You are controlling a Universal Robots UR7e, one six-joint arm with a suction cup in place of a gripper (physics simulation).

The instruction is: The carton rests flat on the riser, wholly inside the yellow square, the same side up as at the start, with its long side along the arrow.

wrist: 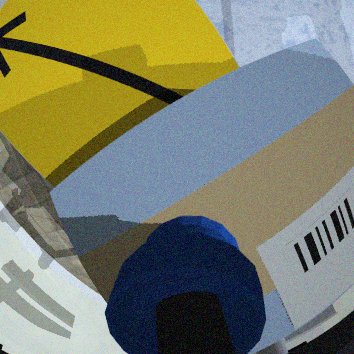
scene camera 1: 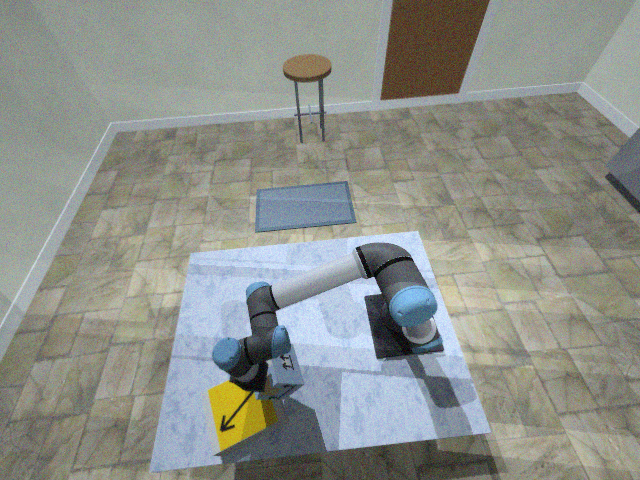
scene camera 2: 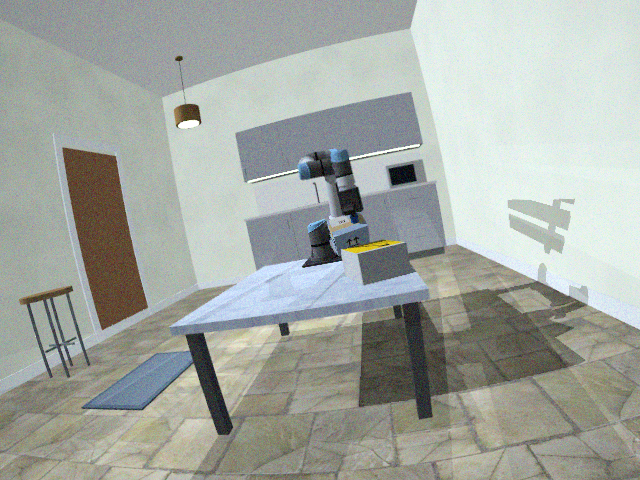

Labels:
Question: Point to a riser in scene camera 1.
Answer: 234,418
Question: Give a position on a carton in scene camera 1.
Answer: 284,377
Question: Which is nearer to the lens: the carton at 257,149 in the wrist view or the riser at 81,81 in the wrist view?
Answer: The carton.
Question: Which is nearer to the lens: the carton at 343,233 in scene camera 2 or the riser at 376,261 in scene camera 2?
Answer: The riser.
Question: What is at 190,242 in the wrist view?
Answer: The suction cup.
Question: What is the suction cup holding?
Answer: A carton.

